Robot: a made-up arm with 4 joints.
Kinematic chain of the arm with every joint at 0, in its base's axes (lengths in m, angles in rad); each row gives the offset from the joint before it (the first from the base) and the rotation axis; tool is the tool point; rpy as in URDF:
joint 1: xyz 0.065 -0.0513 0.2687 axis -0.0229 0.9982 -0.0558
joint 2: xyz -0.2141 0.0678 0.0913 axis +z
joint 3: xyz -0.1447 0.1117 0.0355 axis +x
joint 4: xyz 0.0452 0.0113 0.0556 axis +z
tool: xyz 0.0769 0.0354 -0.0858 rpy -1.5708 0 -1.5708
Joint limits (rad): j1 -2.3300..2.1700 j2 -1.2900..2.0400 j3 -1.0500..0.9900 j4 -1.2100..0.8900
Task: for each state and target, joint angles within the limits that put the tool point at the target. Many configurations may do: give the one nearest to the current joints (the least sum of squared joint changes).
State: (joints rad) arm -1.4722 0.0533 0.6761 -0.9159
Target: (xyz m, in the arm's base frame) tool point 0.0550 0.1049 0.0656
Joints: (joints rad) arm -2.0393 -0.6230 0.6490 -0.9578
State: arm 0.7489 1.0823 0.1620 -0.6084
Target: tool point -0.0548 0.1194 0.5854
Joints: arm 0.8947 0.8223 0.2834 -0.2729
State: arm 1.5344 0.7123 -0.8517 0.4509
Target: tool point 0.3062 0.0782 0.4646
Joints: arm 2.1514 0.9664 -1.0500 -0.2204
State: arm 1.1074 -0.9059 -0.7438 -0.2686
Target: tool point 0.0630 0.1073 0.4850
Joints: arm 0.9973 -0.4858 -0.8614 -0.6902
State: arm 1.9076 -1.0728 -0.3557 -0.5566
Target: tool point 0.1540 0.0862 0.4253
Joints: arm 1.4382 -1.0125 -0.4026 -0.7748
